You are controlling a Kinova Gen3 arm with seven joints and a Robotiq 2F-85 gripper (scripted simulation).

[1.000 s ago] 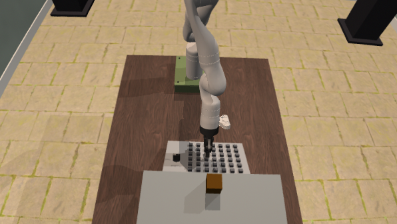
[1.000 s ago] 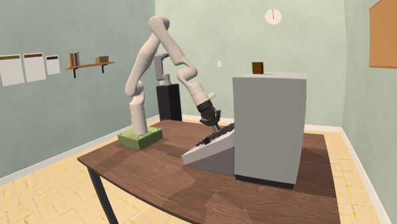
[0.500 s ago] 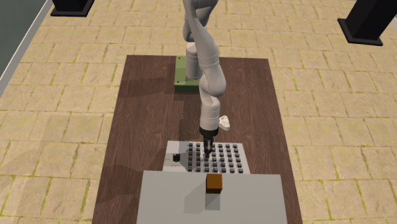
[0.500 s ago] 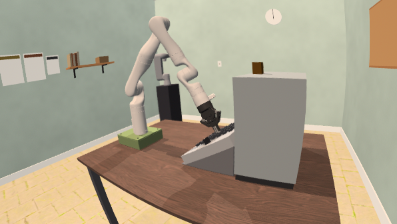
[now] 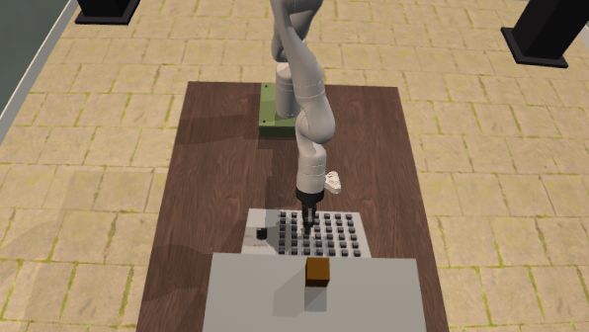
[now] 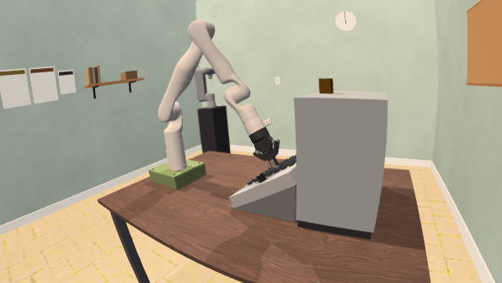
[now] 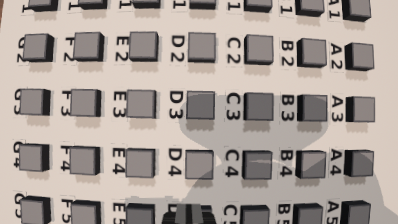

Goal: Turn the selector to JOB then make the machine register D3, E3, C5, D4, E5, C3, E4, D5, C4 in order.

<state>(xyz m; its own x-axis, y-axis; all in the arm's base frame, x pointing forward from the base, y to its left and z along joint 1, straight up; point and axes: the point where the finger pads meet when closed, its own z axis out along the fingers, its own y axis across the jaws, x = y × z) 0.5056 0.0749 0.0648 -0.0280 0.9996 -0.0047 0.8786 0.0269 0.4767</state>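
My gripper is now 20 mm short of the D5 key and 20 mm above it. Also, from my hand: C5 key: 40 mm ahead; then E5 key: 30 mm below, 10 mm behind; then D4 key: 30 mm to the left, 20 mm below, 10 mm ahead.
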